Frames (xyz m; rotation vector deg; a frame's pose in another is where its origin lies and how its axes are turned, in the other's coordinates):
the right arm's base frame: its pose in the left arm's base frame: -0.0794 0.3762 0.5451 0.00 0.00 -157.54
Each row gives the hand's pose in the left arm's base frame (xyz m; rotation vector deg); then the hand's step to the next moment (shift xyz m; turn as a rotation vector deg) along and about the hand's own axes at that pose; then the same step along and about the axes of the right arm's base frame.
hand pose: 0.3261 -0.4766 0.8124 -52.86 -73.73 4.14
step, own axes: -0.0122 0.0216 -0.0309 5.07 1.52 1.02
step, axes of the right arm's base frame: -0.0254 0.0203 -0.0226 -2.97 -3.33 3.03
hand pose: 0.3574 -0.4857 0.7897 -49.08 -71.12 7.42
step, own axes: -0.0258 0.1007 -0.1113 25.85 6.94 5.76
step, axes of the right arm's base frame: -0.1133 0.0462 -0.0906 -14.33 -17.00 15.97
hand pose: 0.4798 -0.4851 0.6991 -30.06 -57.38 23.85
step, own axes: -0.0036 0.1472 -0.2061 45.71 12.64 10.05
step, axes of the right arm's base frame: -0.1792 -0.0019 -0.1790 -25.52 -30.28 27.96
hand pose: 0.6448 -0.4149 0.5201 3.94 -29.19 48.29
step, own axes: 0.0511 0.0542 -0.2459 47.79 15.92 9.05
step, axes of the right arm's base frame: -0.1329 -0.0910 -0.2002 -26.24 -34.21 27.58
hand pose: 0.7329 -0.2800 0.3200 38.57 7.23 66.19
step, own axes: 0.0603 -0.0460 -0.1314 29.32 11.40 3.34
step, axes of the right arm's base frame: -0.0433 -0.0881 -0.1157 -14.52 -23.07 16.05
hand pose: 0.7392 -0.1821 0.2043 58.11 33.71 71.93
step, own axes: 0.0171 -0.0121 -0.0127 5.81 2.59 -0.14
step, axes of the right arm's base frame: -0.0074 -0.0188 -0.0138 -2.20 -5.10 3.10
